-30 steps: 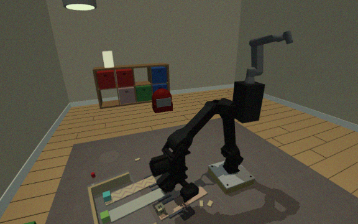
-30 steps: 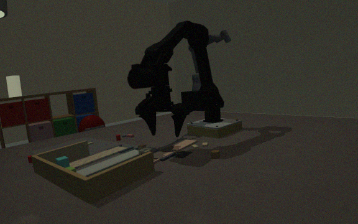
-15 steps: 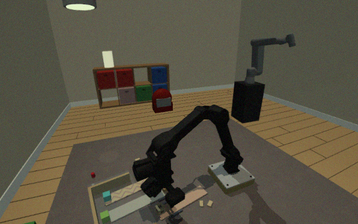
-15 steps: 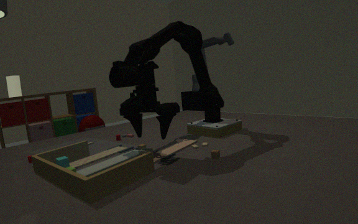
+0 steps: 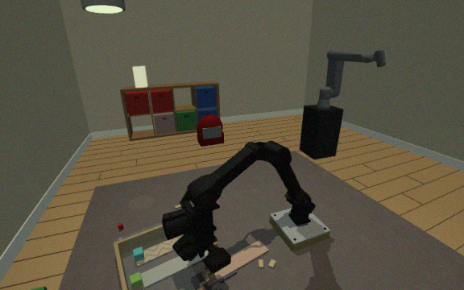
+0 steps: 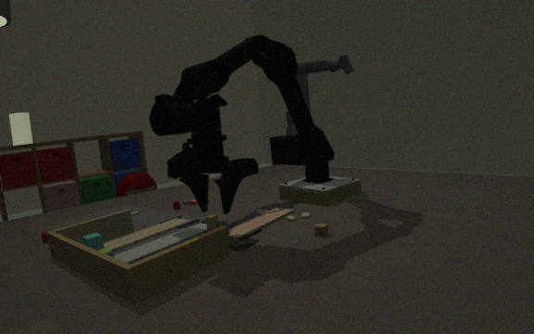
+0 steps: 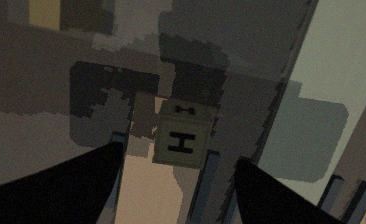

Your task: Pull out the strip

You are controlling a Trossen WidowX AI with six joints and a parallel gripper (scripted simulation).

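The labelled cube lies 40 mm below my gripper tip. From my gripper tip the other things lie so: tan strip 100 mm behind, 50 mm below, 20 mm to the right.
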